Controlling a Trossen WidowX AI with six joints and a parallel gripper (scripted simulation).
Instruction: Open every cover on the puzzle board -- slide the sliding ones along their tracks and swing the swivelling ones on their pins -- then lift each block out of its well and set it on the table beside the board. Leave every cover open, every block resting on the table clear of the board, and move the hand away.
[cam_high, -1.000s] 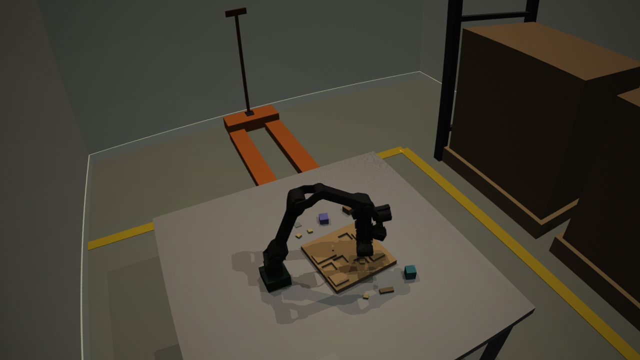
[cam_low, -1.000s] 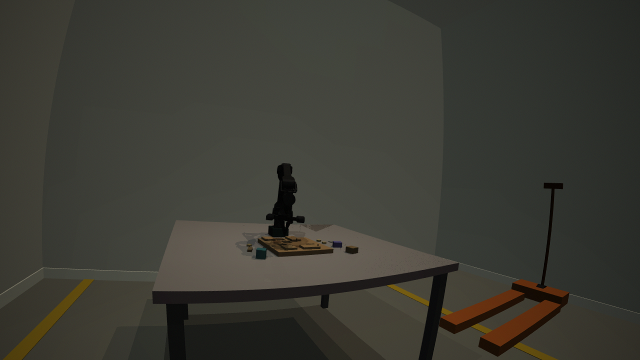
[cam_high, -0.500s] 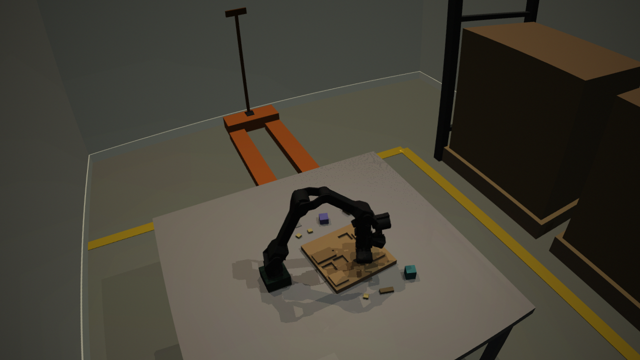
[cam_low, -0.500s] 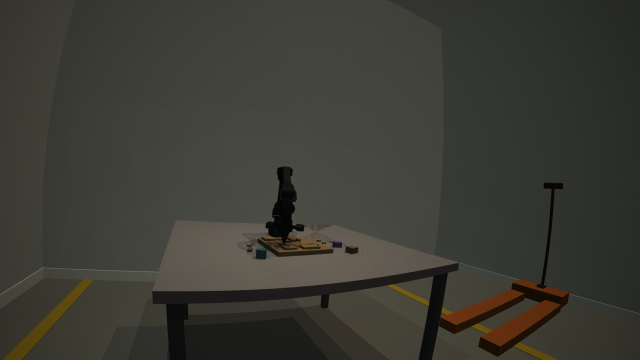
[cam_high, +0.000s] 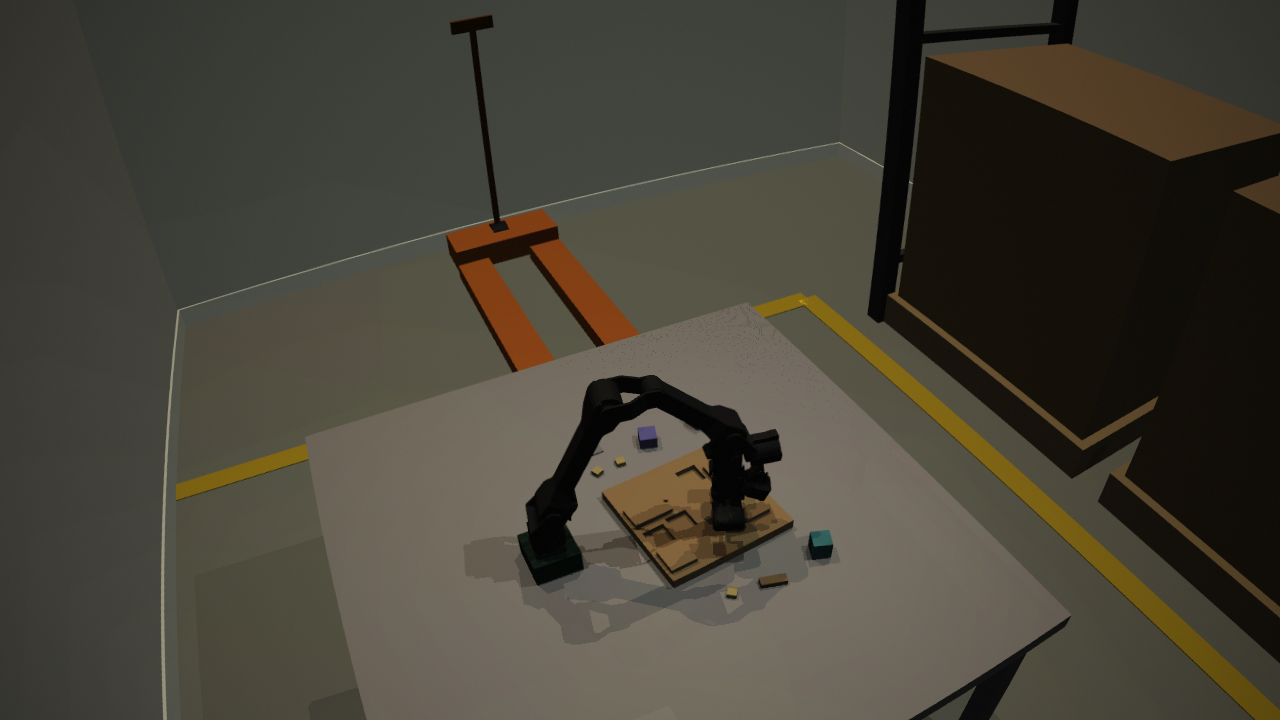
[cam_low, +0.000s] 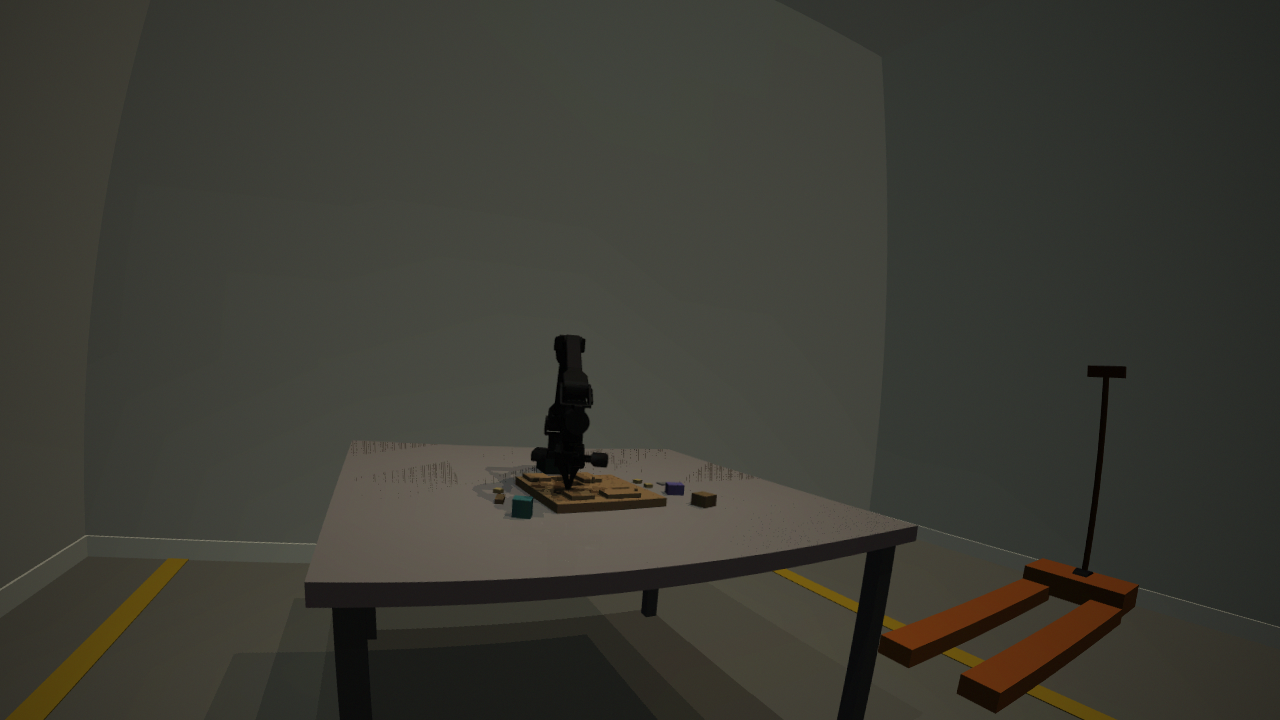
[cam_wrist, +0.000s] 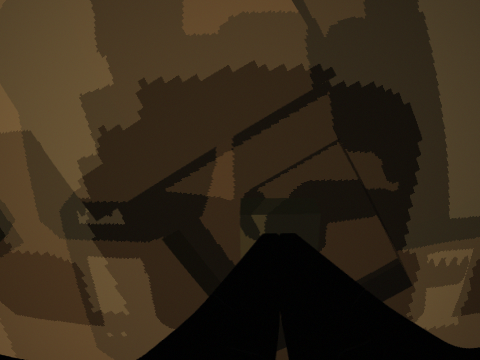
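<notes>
Now: gripper tip 4 cm to the right of the wooden puzzle board and 4 cm past it. From my gripper tip the other things lie so: purple block: 32 cm to the left, 5 cm behind, 1 cm below; teal block: 15 cm ahead, 14 cm to the right; small flat brown piece: 17 cm to the right, 2 cm below, 2 cm ahead.
</notes>
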